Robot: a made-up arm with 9 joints.
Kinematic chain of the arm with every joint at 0, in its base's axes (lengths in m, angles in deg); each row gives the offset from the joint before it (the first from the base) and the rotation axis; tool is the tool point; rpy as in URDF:
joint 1: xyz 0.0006 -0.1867 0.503 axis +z
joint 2: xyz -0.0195 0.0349 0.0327 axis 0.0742 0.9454 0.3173
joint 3: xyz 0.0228 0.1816 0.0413 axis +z
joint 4: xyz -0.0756 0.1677 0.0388 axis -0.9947 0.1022 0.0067
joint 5: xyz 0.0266 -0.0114 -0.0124 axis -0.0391 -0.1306 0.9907
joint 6: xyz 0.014 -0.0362 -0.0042 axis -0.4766 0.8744 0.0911
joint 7: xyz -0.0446 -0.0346 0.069 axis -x
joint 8: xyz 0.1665 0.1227 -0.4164 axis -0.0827 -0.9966 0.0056
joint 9: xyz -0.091 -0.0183 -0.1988 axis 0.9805 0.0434 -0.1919
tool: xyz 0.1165 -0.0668 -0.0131 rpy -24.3 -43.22 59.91
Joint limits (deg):
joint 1: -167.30..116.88
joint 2: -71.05..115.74
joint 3: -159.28..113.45
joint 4: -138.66..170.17
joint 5: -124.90..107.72
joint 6: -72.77..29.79
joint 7: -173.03..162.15
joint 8: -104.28..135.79
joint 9: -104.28..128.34
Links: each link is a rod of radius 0.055 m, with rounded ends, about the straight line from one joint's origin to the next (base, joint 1, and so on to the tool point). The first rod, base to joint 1, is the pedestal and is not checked.
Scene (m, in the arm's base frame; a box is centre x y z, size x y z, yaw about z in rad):
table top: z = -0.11
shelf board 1: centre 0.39 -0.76 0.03 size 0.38 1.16 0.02 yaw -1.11
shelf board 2: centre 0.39 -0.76 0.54 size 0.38 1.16 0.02 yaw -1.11
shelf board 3: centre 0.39 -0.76 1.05 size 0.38 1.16 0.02 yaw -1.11
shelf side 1: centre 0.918 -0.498 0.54 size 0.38 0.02 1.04 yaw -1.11
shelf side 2: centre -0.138 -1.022 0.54 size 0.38 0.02 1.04 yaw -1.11
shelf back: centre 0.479 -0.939 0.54 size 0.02 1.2 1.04 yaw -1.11
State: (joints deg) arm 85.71 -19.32 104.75 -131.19 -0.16 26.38 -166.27 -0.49 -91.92
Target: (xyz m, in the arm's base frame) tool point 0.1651 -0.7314 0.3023
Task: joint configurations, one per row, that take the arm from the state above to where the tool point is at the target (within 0.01 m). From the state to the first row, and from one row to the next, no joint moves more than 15 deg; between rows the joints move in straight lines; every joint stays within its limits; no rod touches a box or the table.
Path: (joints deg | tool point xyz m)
1: 87.06 -8.98 99.81 -132.44 0.42 13.61 -167.40 -2.92 -93.01 | -0.4159 0.1830 0.2840
2: 88.41 1.35 94.87 -133.68 1.01 0.84 -168.52 -5.34 -94.09 | -0.3050 0.0726 0.1238
3: 89.77 11.69 89.94 -134.93 1.59 -11.94 -169.65 -7.77 -95.18 | -0.1866 -0.1130 0.0204
4: 91.12 22.03 85.00 -136.17 2.18 -24.71 -170.78 -10.20 -96.26 | -0.0630 -0.3395 0.0088
5: 92.47 32.37 80.06 -137.42 2.76 -37.48 -171.90 -12.62 -97.35 | 0.0587 -0.5614 0.1049
6: 93.82 42.70 75.12 -138.66 3.35 -50.25 -173.03 -15.05 -98.43 | 0.1650 -0.7314 0.3023

